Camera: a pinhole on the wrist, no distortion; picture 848 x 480 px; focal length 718.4 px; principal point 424.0 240.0 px. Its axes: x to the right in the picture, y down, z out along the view. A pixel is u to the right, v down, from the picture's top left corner.
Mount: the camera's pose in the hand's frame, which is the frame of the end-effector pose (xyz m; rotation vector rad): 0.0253 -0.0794 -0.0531 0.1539 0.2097 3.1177
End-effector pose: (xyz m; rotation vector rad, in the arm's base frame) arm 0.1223 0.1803 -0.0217 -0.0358 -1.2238 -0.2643
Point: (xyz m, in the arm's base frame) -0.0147 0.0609 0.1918
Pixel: 34 456
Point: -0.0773 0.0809 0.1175
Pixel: 331 457
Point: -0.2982 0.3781 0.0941
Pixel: 613 75
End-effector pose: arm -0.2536 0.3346 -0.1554 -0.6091 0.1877 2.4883
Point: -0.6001 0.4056 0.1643
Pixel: 334 37
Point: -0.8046 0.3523 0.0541
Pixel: outside the picture
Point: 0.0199 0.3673 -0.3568
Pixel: behind the camera
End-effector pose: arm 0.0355 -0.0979 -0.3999 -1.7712 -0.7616 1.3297
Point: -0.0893 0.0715 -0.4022
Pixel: 223 358
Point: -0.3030 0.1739 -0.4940
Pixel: 258 309
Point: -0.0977 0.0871 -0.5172
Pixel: 88 102
